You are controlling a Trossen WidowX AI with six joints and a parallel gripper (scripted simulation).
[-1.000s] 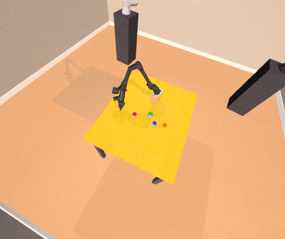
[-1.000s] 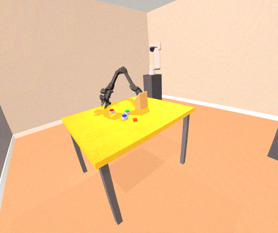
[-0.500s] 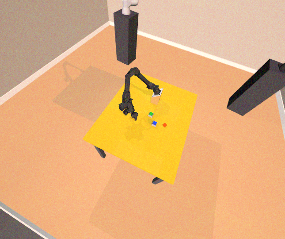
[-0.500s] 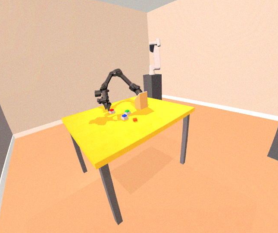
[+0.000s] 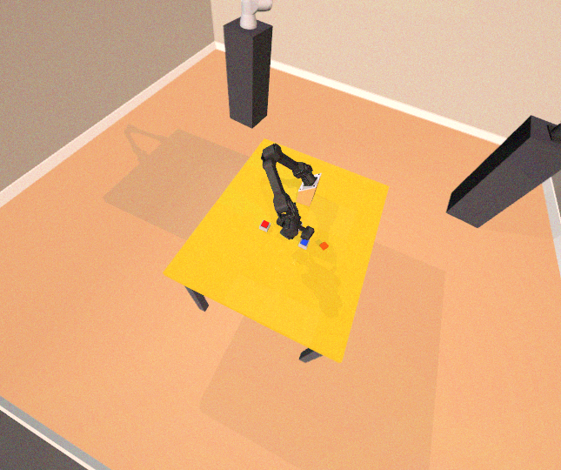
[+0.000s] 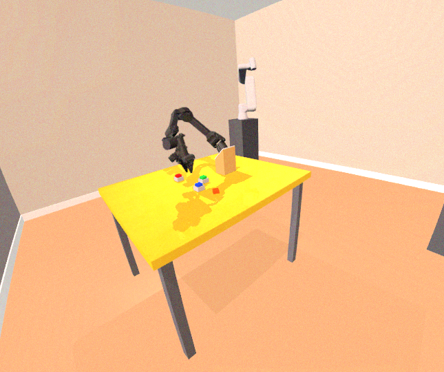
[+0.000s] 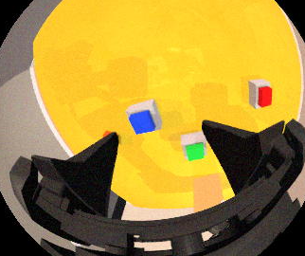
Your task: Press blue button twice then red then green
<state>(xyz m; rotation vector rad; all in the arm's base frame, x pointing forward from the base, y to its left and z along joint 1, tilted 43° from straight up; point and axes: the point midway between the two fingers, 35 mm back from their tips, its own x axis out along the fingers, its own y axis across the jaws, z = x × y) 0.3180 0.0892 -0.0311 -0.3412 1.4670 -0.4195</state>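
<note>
Right now the blue button is 7 cm below my gripper tip, 4 cm to the left of it and 3 cm behind it. Round my gripper tip: red button 19 cm to the right, 7 cm below; then small orange block 14 cm to the left, 9 cm below, 8 cm behind; then green button 11 cm behind, 7 cm below, 4 cm to the right.
</note>
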